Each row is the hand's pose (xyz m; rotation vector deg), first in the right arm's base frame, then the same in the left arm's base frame.
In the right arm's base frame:
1: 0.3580 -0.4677 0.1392 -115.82 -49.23 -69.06
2: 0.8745 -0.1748 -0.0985 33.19 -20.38 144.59
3: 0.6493 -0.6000 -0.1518 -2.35 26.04 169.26
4: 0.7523 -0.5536 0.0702 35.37 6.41 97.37
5: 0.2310 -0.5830 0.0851 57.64 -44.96 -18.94
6: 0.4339 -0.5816 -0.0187 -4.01 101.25 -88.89
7: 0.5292 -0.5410 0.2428 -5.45 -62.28 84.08
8: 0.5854 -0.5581 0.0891 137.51 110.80 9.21
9: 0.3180 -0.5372 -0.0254 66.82 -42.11 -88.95
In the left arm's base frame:
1: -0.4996 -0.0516 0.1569 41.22 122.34 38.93
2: 0.0103 0.2994 -0.0039 80.67 -88.44 -125.25
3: -0.1804 0.1109 0.3992 89.95 -113.41 -63.93
4: -0.3115 0.2889 0.2845 -98.10 48.47 96.66
5: -0.5442 -0.1787 0.2761 -17.37 -68.62 82.76
6: -0.3738 -0.0347 0.3229 -25.16 -33.39 -86.61
7: -0.5437 0.1525 0.1995 98.35 15.65 -131.46
8: -0.3963 0.1444 0.2723 19.11 67.99 -3.90
9: -0.3997 -0.1472 0.2769 36.78 -89.53 34.50

